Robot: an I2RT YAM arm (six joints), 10 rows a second.
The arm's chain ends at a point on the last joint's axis. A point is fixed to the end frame.
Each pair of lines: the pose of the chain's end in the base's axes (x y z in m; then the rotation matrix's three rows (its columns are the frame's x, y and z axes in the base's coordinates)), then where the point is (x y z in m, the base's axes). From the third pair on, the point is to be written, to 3 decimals.
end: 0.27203, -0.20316, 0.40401; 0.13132, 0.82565, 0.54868; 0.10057, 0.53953, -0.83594; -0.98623, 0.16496, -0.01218
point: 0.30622 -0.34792 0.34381
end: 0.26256, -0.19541, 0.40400; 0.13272, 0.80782, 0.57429; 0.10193, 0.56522, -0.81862; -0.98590, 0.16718, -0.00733
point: 0.30148 -0.33920 0.34437
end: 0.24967, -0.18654, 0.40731; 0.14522, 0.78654, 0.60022; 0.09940, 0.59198, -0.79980; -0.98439, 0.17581, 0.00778
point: 0.294 -0.329 0.349
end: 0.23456, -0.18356, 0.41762; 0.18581, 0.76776, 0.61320; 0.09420, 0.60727, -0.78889; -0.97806, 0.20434, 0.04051
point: 0.284 -0.326 0.363
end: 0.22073, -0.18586, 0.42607; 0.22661, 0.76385, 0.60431; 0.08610, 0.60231, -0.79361; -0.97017, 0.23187, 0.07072
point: 0.271 -0.329 0.374
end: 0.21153, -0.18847, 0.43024; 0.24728, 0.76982, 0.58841; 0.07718, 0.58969, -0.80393; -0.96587, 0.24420, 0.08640
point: 0.260 -0.333 0.380
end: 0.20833, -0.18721, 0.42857; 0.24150, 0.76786, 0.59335; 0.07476, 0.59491, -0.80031; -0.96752, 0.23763, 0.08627
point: 0.258 -0.332 0.379
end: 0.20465, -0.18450, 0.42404; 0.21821, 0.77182, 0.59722; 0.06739, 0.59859, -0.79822; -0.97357, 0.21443, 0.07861
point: 0.253 -0.329 0.374
